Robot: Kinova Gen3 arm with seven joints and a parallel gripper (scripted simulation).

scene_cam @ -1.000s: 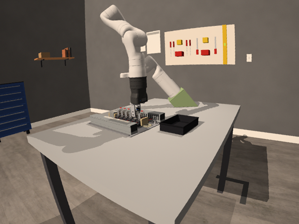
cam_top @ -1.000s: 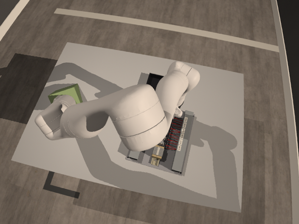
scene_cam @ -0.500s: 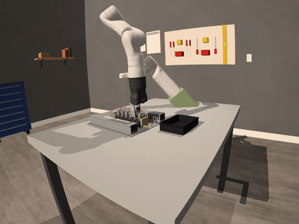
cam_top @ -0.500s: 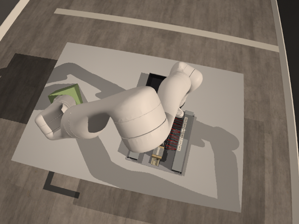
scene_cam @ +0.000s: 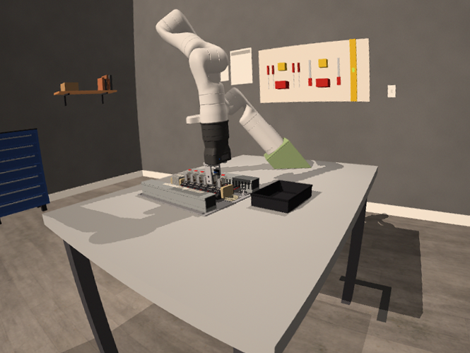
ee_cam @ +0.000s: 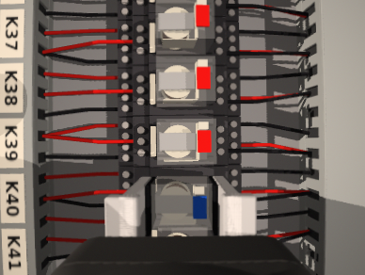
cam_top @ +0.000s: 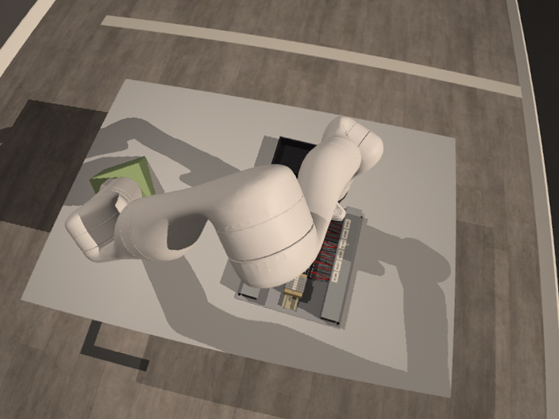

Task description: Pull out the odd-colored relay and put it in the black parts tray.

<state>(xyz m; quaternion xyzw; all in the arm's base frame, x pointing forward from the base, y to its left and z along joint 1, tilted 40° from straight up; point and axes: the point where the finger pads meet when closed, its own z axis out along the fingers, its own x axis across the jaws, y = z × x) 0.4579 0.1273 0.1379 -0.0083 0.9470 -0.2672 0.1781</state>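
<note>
The relay is 10 mm below my hand. Round my hand: black parts tray (60 mm behind, 200 mm to the left, 50 mm below); then relay panel (10 mm behind, 70 mm to the right, 40 mm below).
</note>
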